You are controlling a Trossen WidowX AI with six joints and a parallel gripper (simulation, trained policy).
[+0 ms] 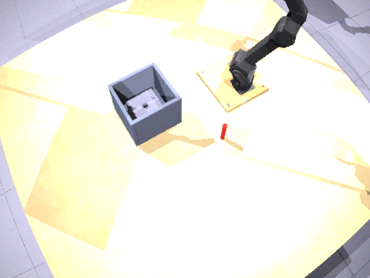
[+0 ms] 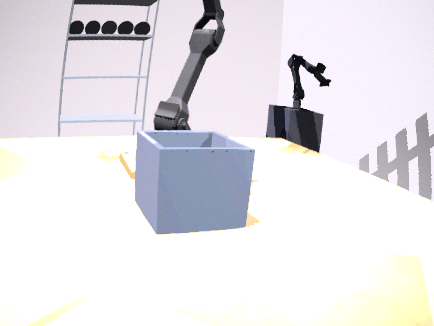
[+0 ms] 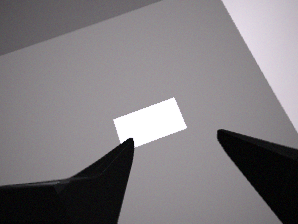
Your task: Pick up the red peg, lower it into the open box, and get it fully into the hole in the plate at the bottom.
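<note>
Right now the red peg is 790 mm below my gripper tip, 80 mm to the left of it and 60 mm ahead of it. Also, from my gripper tip: pale plate: 790 mm below, 230 mm ahead, 110 mm to the right.
</note>
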